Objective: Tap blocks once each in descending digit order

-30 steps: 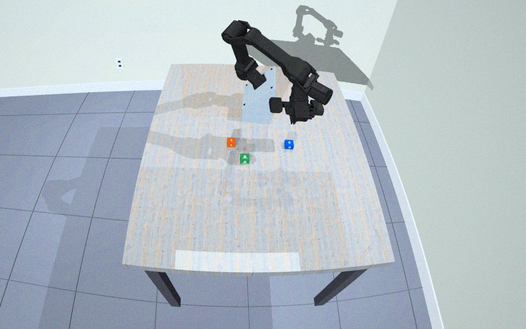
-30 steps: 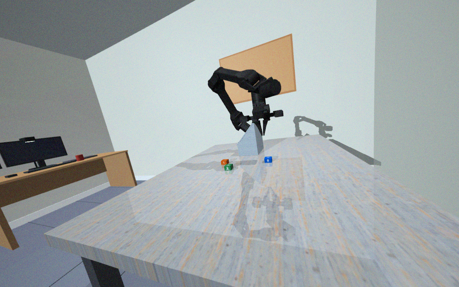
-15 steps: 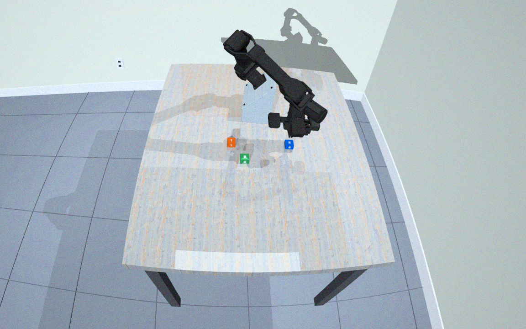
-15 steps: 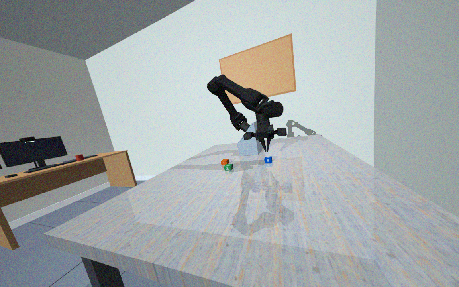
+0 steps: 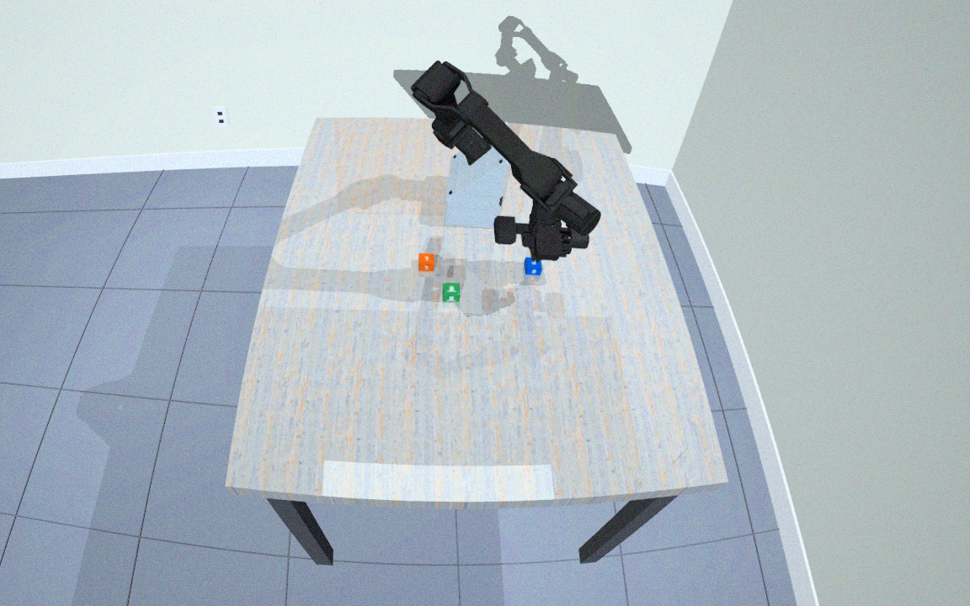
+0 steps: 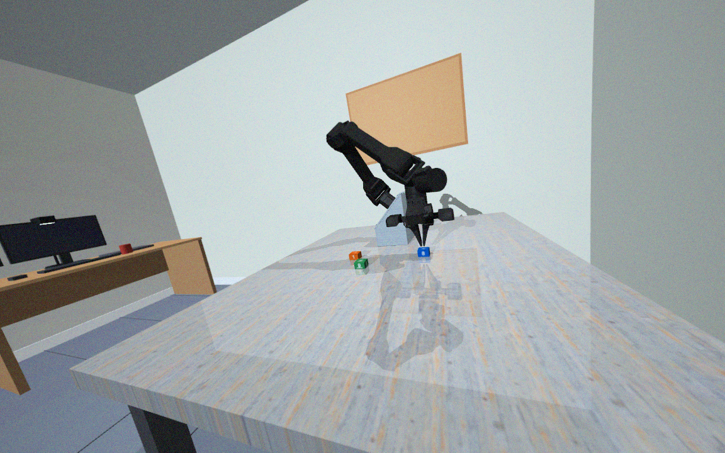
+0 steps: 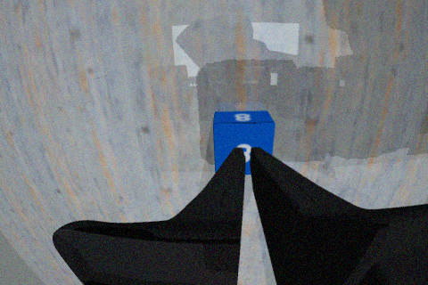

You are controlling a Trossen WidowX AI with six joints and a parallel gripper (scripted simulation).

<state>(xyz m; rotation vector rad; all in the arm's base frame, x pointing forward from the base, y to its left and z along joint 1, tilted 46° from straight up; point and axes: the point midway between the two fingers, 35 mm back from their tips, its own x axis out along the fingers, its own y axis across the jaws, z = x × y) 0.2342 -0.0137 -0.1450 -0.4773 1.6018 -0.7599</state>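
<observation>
My gripper tip is now 2 cm above the blue block. Also, from my gripper tip: green block (6 cm ahead, 18 cm to the right, 2 cm below); orange block (3 cm behind, 22 cm to the right, 2 cm below).
</observation>
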